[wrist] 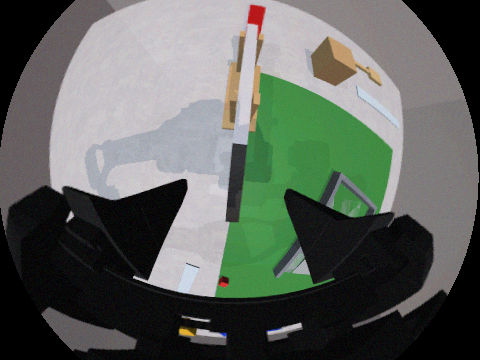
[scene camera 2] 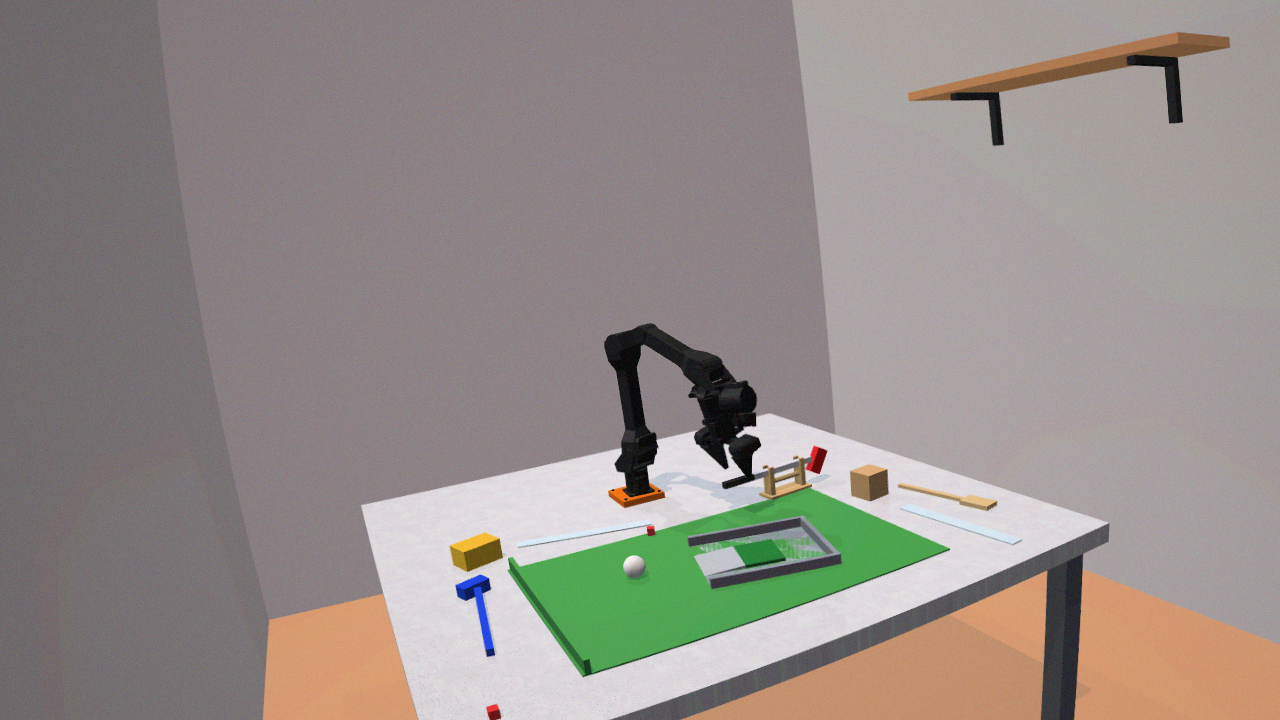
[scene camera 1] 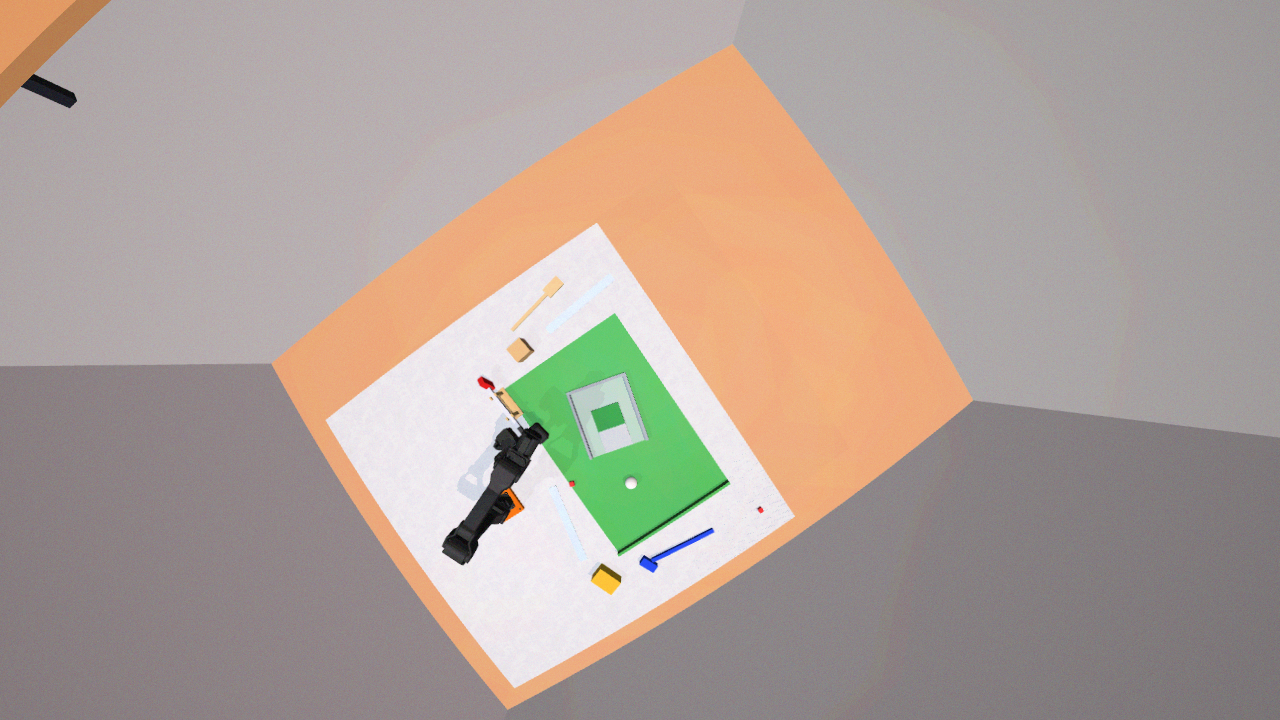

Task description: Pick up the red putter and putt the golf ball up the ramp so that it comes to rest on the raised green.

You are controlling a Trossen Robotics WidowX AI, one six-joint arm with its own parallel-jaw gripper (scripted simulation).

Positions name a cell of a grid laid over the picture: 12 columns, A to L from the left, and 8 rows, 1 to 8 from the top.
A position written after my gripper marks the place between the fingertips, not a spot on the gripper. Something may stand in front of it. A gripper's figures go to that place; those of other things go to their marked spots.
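Scene:
Blue putter (scene camera 2: E7), 165 cm from the lens. My gripper (scene camera 2: G6), 189 cm from the lens.

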